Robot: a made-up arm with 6 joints.
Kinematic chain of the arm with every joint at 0, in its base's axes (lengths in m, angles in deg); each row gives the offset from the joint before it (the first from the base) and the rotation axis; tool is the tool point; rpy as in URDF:
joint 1: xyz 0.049 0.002 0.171 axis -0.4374 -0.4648 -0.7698
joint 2: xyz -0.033 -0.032 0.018 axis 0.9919 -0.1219 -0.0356
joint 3: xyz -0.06 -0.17 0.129 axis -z
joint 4: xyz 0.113 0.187 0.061 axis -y
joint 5: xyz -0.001 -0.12 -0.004 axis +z
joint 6: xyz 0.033 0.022 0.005 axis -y
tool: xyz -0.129 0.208 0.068 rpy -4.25 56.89 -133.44
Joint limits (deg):
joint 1: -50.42..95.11
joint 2: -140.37..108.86
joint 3: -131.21..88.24
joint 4: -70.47..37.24
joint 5: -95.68..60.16
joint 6: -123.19..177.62
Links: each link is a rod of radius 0.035 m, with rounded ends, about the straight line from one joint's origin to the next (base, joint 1, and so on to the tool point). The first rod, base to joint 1, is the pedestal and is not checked.
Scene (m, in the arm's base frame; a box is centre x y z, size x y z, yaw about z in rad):
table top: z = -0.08
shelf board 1: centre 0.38 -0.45 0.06 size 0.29 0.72 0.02 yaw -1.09
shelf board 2: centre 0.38 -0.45 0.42 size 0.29 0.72 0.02 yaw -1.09
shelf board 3: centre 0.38 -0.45 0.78 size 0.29 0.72 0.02 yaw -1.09
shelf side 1: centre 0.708 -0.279 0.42 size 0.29 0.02 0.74 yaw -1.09
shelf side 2: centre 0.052 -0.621 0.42 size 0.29 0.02 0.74 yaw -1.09
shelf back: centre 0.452 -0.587 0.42 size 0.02 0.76 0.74 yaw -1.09
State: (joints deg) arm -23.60 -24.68 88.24 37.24 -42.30 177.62
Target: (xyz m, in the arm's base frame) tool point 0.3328 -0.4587 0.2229
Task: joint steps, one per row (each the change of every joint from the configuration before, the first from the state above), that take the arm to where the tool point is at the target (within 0.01 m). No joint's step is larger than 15 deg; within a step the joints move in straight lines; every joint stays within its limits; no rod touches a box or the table.
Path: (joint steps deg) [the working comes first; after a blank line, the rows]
Joints at the target: -16.29 -4.18 76.63 2.42 -35.61 159.07
Straight joint move there: touches shelf board 2.

1: 12.22 -4.07 -7.05 -4.33 6.98 -4.92
2: 12.23 -4.06 -7.05 -4.33 6.97 -4.92
3: 12.22 -4.07 -7.05 -4.34 6.98 -4.92
4: 12.23 -4.07 -7.05 -4.33 6.97 -4.92
5: -2.84 7.94 -2.37 -14.68 -2.99 -4.77
6: -2.83 7.93 -2.38 -14.68 -3.00 -4.76
7: -2.84 7.94 -2.37 -14.68 -2.99 -4.77
8: -2.84 7.93 -2.37 -14.68 -3.00 -4.77
9: -10.08 1.68 8.69 13.74 -3.08 6.74
10: -10.08 1.68 8.69 13.74 -3.07 6.73
11: -10.08 1.67 8.70 13.75 -3.08 6.73

